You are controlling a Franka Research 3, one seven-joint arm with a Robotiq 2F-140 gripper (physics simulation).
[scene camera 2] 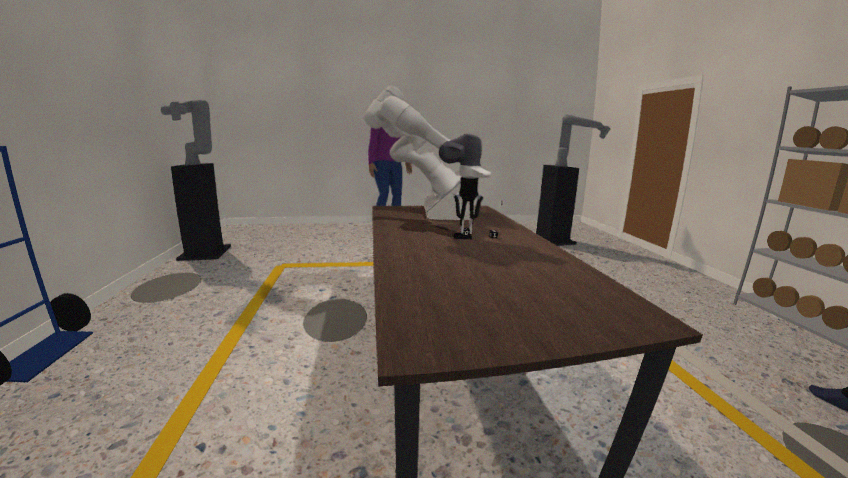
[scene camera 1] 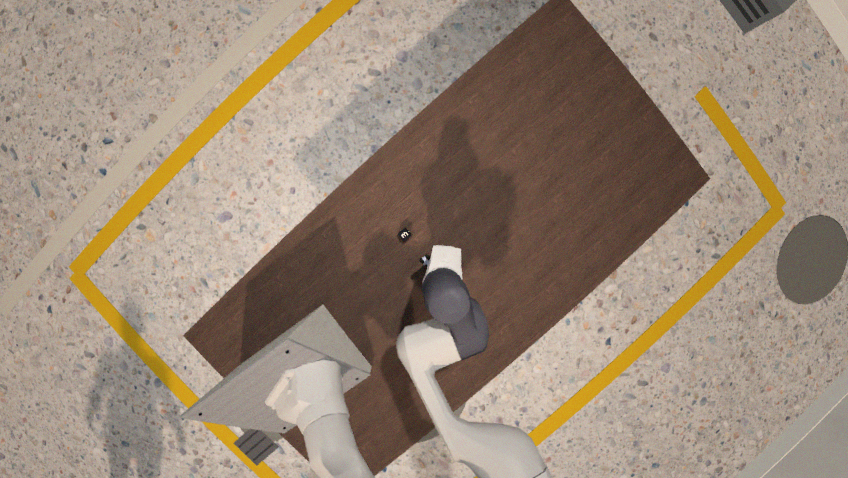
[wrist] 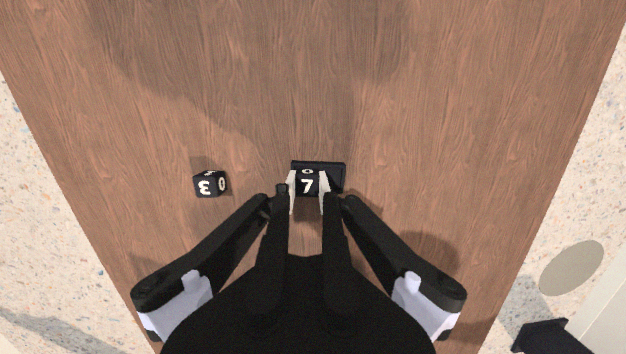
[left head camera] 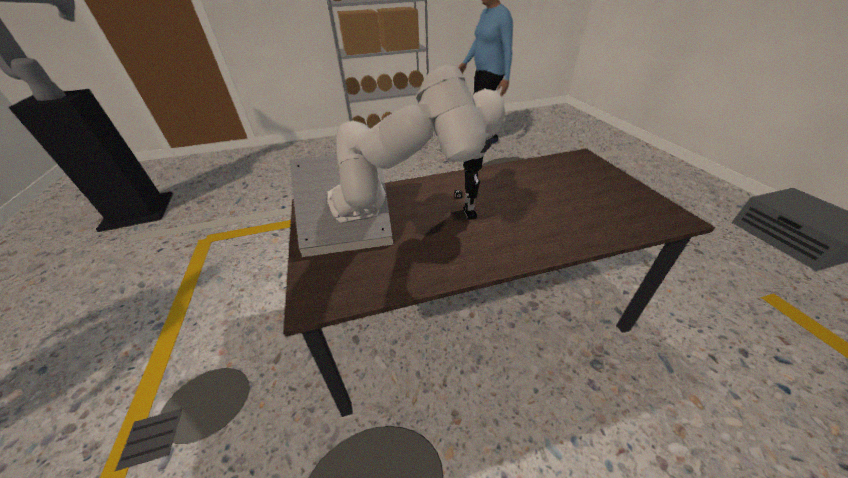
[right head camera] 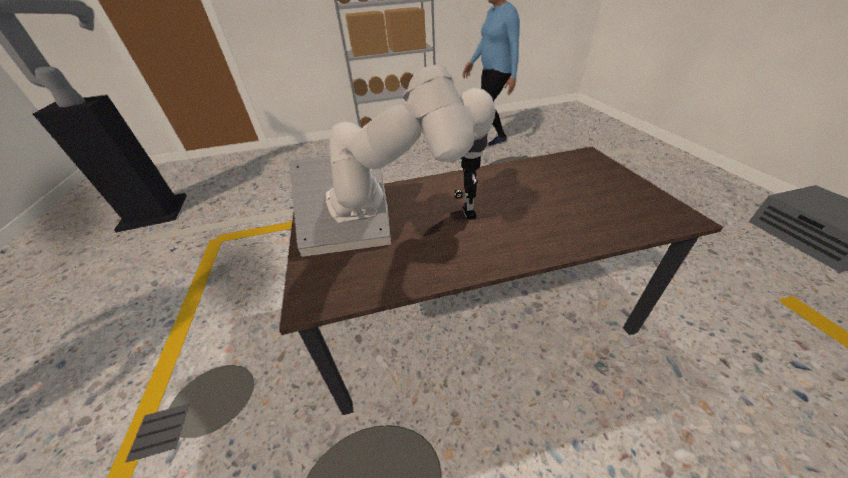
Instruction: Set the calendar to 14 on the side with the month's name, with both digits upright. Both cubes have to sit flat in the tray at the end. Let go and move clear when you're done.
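Note:
My gripper [wrist: 307, 180] [scene camera 2: 466, 230] points down and is shut on a black cube [wrist: 307, 186] that shows a white 7 and, above it, a white 0. The held cube is over or in the left part of the black calendar tray [wrist: 341, 175] [scene camera 2: 457, 236] in the wrist view; I cannot tell if it touches the tray floor. The tray's right part holds no cube. A second black cube [wrist: 210, 184] [scene camera 1: 404, 235] [scene camera 2: 493, 233] [left head camera: 457, 194] [right head camera: 458, 193] lies on the table left of the tray in the wrist view, showing 3, 0 and part of another digit. The month's name is not visible.
The wooden table [left head camera: 558, 225] [scene camera 2: 504, 308] carries the robot's grey base plate [left head camera: 344, 237] [scene camera 1: 255, 380]. A person in blue [left head camera: 492, 41] [right head camera: 500, 41] stands behind the table. A person in purple [scene camera 2: 384, 148] is beyond the arm in scene camera 2.

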